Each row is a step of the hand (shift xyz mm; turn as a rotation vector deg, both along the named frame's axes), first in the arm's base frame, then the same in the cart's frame.
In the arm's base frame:
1: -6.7 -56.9 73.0 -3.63 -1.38 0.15
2: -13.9 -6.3 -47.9 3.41 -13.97 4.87
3: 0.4 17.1 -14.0 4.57 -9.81 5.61
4: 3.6 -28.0 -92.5 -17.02 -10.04 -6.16
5: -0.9 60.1 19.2 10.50 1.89 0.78
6: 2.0 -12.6 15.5 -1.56 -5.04 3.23
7: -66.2 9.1 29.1 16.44 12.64 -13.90
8: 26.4 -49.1 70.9 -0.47 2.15 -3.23
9: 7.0 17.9 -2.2 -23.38 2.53 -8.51
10: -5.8 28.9 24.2 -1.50 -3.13 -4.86
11: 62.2 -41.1 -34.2 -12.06 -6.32 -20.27
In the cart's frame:
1: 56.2 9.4 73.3 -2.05 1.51 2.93
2: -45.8 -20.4 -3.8 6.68 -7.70 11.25
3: -11.7 2.4 -18.6 7.75 -5.59 7.56
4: -68.8 -67.3 -9.4 -14.81 1.39 14.39
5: 11.2 45.8 -41.9 7.00 -4.96 -6.38
6: 14.1 -0.4 14.3 1.84 -0.28 5.90
7: -18.6 61.5 34.4 -1.41 -10.09 -22.79
8: 74.6 -7.6 50.2 -2.94 -0.16 -2.57
9: 1.6 5.0 -18.6 -21.27 11.42 6.53
10: 13.8 33.2 -12.6 -4.57 -3.46 1.67
11: 13.9 -80.4 -8.2 -23.01 -6.94 4.34

